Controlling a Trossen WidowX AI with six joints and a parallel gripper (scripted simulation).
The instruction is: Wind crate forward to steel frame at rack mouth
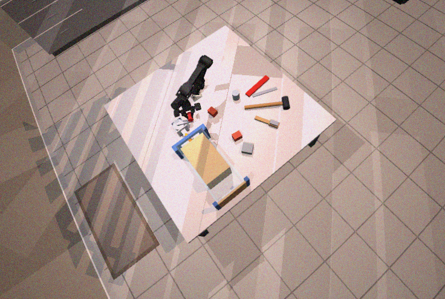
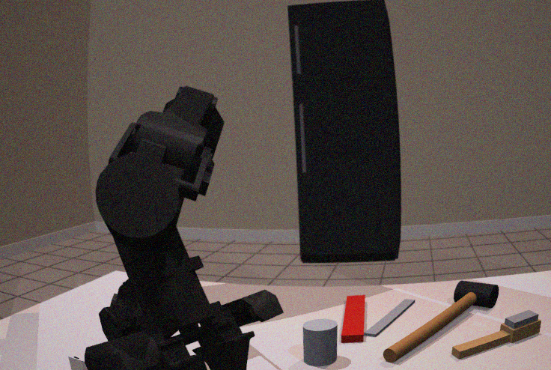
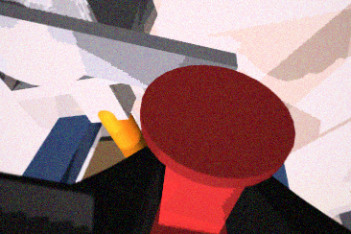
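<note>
The winch handle is 30 mm to the right of my gripper tip, 30 mm below it and 20 mm behind it. The rest, counted from my gripper tip: clear-panelled cubby 360 mm ahead, 30 mm to the right, 20 mm below; grey hand winch 100 mm to the right, 100 mm below, 50 mm behind; red knob 10 mm behind.
</note>
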